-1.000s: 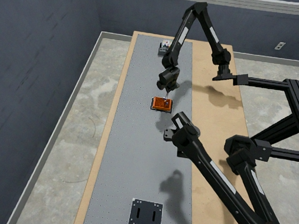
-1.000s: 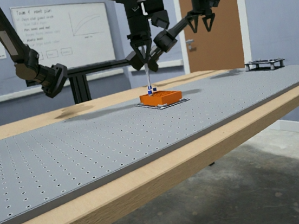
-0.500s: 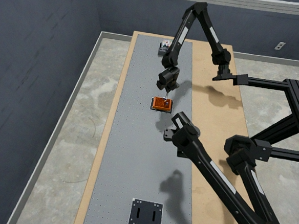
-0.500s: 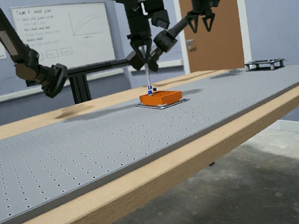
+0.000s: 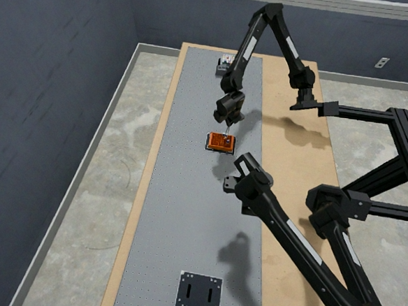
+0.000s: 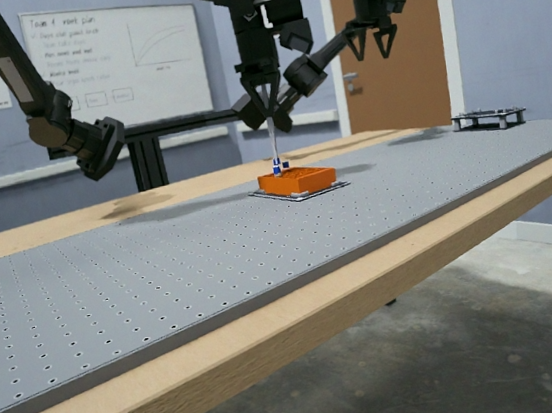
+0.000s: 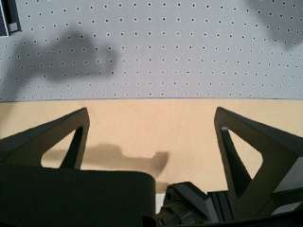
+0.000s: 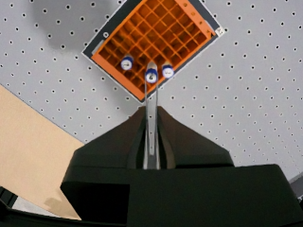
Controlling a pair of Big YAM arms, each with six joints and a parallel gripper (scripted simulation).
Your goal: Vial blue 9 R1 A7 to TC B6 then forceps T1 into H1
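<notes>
Now: right hand 130 mm above the orange tube carrier, 20 mm to the right of it and 20 mm short of it. Also, from my right hand: grey holder H1: 540 mm to the right, 140 mm below, 10 mm ahead.
</notes>
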